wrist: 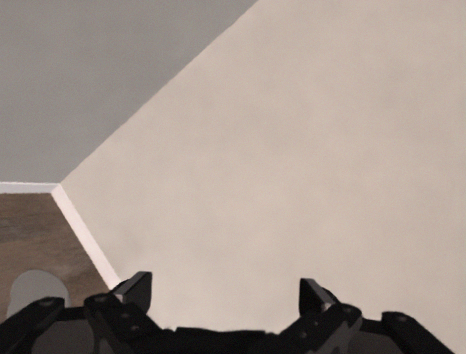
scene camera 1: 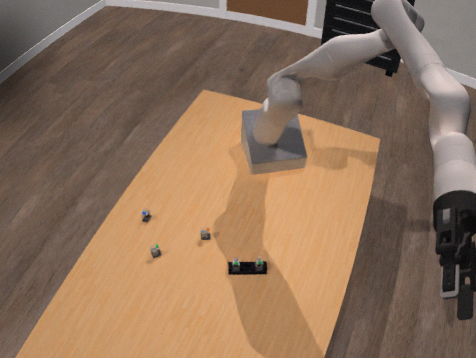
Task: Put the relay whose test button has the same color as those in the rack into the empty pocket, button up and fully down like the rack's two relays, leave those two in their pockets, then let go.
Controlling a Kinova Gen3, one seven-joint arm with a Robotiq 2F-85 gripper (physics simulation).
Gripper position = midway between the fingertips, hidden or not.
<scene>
In view: my gripper [scene camera 1: 457, 309].
My gripper also shows in the wrist view [wrist: 225, 291].
</scene>
